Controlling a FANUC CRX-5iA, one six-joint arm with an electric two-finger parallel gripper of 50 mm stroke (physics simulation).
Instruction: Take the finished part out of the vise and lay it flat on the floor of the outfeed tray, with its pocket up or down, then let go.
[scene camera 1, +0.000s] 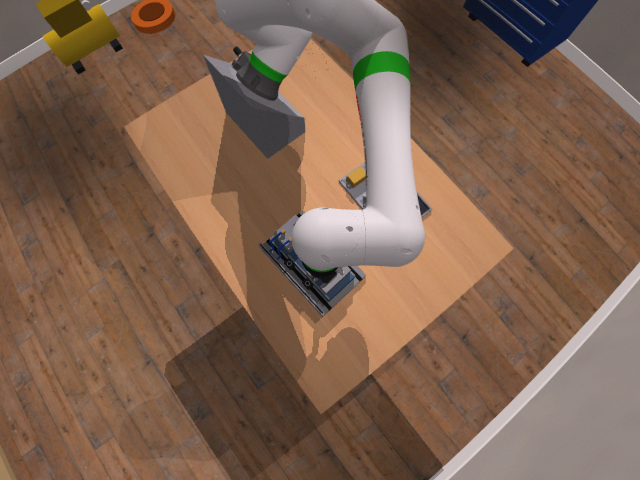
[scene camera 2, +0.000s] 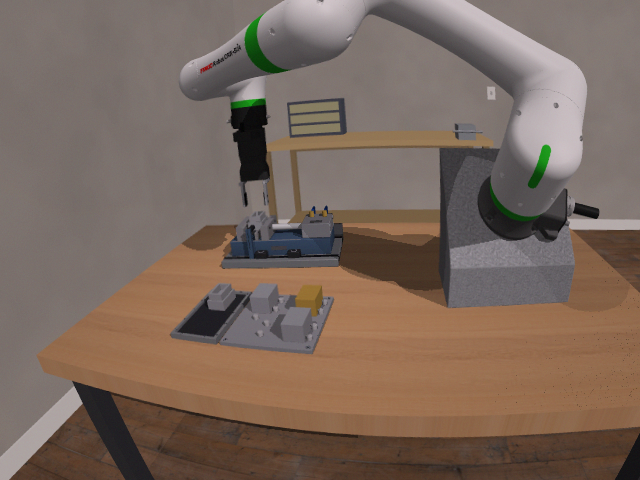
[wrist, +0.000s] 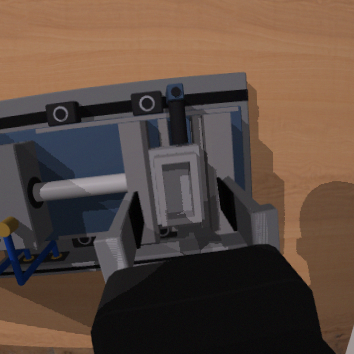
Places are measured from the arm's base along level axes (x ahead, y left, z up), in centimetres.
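Where they show: gripper, between the fingertips: (scene camera 2: 256, 205) (wrist: 179, 199); arm's base, origin of its link: (scene camera 1: 256, 86) (scene camera 2: 511, 205).
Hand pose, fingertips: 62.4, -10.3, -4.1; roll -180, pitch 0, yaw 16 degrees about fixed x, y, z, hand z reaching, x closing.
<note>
Things, the pixels of their top centre, and the offset from my fingertips, as dx, dy, dz. "spot": a spot on its surface instead.
- finished part, centre of its top: (wrist: 178, 190) (scene camera 2: 257, 214) +0.1, -0.1, -2.4
- vise, centre of its top: (wrist: 96, 197) (scene camera 2: 281, 218) (scene camera 1: 312, 255) -6.1, -1.7, -4.0
- outfeed tray, a spot on its surface: (scene camera 2: 199, 321) spot: -3.7, +36.4, -13.3
- grey pocketed part, centre of its top: (scene camera 2: 219, 288) -4.4, +28.3, -9.8
- grey pinned plate, centre of its top: (scene camera 2: 279, 318) (scene camera 1: 375, 183) -19.2, +31.2, -13.1
- yellow block, centre of its top: (scene camera 2: 308, 292) (scene camera 1: 357, 174) -23.5, +26.2, -9.5
The finished part (scene camera 2: 258, 217) (wrist: 176, 190) is light grey and sits between the jaws of the vise (scene camera 1: 342, 287) (scene camera 2: 289, 247) (wrist: 85, 150), its rectangular pocket facing up. My gripper (scene camera 2: 255, 203) (wrist: 179, 199) is open and empty, pointing down. It hangs a little above the part, one finger toward each side of it in the wrist view. In scene camera 1 the arm hides the gripper and the part. The outfeed tray (scene camera 1: 424, 208) (scene camera 2: 199, 321) has a black floor and a grey rim. Another grey pocketed part (scene camera 2: 221, 297) lies near its far end.
A grey pinned plate (scene camera 1: 353, 192) (scene camera 2: 240, 330) adjoins the tray, with a yellow block (scene camera 1: 356, 176) (scene camera 2: 309, 298) and two grey blocks (scene camera 2: 264, 298) (scene camera 2: 296, 324). Blue bent tubes (scene camera 1: 277, 238) (wrist: 21, 270) rise from the vise's other end. The grey robot pedestal (scene camera 1: 258, 116) (scene camera 2: 509, 283) stands farther along the table.
</note>
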